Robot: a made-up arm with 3 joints. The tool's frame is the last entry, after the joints. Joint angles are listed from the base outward. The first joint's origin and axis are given. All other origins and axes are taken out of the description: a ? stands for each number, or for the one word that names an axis. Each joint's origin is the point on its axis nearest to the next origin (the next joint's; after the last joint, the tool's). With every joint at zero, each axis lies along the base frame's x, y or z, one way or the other. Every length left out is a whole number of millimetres.
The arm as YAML. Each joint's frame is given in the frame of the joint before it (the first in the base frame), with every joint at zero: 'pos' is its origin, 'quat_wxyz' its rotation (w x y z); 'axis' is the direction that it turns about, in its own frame. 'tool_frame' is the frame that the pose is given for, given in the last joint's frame.
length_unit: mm
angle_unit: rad
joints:
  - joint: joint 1
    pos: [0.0, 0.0, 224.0]
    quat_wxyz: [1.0, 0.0, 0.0, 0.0]
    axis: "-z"
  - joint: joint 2
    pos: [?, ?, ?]
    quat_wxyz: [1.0, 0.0, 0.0, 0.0]
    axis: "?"
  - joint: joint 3
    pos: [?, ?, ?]
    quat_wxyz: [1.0, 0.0, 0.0, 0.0]
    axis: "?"
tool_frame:
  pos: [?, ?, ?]
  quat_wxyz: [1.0, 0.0, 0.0, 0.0]
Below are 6 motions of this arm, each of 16 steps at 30 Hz.
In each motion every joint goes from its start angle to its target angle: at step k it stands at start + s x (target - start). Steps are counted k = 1, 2, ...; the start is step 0. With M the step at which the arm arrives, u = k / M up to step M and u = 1 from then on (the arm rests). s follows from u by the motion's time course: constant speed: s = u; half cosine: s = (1 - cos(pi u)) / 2; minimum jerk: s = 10 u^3 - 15 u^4 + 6 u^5.
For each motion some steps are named. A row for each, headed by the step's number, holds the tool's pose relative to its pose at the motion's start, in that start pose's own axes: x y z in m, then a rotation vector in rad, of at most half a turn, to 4 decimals.
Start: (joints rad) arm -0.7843 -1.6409 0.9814
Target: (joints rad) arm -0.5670 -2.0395 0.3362
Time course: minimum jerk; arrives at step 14
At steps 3, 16:
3: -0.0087 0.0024 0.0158 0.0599 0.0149 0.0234
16: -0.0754 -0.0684 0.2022 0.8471 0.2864 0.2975

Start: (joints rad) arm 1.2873 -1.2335 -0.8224
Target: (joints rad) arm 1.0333 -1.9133 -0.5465
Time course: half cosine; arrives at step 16
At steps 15, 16:
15: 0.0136 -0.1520 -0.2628 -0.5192 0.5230 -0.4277
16: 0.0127 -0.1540 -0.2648 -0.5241 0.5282 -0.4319

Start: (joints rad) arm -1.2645 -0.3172 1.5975
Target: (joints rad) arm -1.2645 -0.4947 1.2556
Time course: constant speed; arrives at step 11
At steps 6, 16:
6: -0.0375 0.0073 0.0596 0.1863 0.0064 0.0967
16: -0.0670 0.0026 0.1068 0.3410 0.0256 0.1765

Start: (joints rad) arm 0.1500 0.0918 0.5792
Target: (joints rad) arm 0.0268 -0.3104 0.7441
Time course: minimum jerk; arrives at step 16
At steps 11, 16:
11: -0.1194 0.0514 -0.0779 -0.1413 0.2021 0.2796
16: -0.1503 0.0565 -0.0928 -0.1760 0.2415 0.3445

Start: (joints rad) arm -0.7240 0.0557 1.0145
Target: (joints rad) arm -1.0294 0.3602 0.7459
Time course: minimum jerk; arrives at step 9
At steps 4, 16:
4: 0.0056 -0.0099 0.0848 0.1203 -0.1679 -0.0300
16: -0.0257 -0.0377 0.2152 0.3278 -0.4256 -0.0420

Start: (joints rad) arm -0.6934 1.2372 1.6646
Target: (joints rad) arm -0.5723 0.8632 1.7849
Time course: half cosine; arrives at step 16
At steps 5, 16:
5: -0.0332 0.0186 -0.0212 -0.0518 0.0009 0.0837
16: -0.1598 0.0530 -0.0969 -0.2245 0.0026 0.3790

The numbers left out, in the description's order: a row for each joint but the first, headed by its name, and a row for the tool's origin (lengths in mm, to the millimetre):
joint 2: xyz 82.0 -11.0 0.0, axis -y
joint 3: xyz 221.0 0.0 -65.0, axis -x
tool: xyz 0.0 322.0 36.0

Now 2 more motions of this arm.
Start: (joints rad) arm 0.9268 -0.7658 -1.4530
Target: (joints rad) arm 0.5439 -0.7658 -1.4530
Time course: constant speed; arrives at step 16
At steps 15, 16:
15: -0.0171 0.0011 -0.1493 -0.2488 0.2570 0.0304
16: -0.0196 -0.0001 -0.1590 -0.2654 0.2741 0.0324

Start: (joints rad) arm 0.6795 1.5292 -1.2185
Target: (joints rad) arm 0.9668 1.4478 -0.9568
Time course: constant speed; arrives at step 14
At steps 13, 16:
13: 0.0178 -0.0468 -0.1218 -0.5089 0.0156 -0.0771
16: 0.0190 -0.0534 -0.1299 -0.5479 0.0168 -0.0833

